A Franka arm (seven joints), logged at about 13 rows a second.
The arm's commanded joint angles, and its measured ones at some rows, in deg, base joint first. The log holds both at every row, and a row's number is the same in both.
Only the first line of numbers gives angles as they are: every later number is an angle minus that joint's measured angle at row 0.
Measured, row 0: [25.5 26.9 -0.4 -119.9 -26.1 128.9 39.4]
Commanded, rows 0 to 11: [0.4 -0.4 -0.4 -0.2 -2.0 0.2 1.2]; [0.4 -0.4 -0.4 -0.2 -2.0 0.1 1.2]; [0.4 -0.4 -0.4 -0.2 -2.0 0.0 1.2]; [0.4 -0.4 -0.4 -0.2 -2.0 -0.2 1.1]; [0.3 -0.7 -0.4 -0.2 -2.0 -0.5 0.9]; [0.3 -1.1 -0.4 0.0 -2.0 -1.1 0.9]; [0.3 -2.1 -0.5 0.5 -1.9 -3.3 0.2]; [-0.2 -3.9 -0.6 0.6 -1.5 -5.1 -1.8]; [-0.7 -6.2 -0.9 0.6 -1.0 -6.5 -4.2]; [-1.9 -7.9 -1.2 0.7 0.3 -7.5 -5.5]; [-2.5 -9.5 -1.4 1.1 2.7 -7.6 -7.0]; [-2.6 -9.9 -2.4 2.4 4.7 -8.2 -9.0]
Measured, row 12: [-1.6 -6.3 -1.6 1.9 1.4 -6.2 -5.0]
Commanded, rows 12 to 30: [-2.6 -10.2 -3.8 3.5 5.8 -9.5 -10.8]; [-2.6 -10.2 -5.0 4.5 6.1 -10.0 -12.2]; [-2.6 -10.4 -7.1 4.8 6.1 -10.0 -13.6]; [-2.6 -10.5 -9.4 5.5 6.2 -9.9 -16.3]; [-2.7 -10.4 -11.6 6.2 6.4 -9.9 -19.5]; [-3.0 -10.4 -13.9 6.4 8.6 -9.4 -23.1]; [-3.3 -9.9 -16.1 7.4 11.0 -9.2 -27.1]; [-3.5 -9.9 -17.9 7.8 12.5 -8.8 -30.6]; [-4.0 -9.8 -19.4 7.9 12.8 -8.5 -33.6]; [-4.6 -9.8 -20.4 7.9 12.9 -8.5 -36.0]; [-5.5 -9.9 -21.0 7.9 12.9 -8.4 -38.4]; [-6.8 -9.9 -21.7 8.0 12.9 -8.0 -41.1]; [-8.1 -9.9 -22.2 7.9 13.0 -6.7 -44.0]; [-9.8 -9.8 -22.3 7.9 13.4 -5.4 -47.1]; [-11.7 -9.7 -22.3 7.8 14.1 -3.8 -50.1]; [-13.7 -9.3 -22.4 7.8 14.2 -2.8 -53.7]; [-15.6 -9.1 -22.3 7.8 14.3 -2.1 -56.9]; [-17.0 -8.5 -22.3 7.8 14.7 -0.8 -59.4]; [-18.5 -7.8 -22.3 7.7 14.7 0.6 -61.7]
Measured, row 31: [-16.5 -9.3 -22.4 6.9 12.7 -1.4 -57.1]
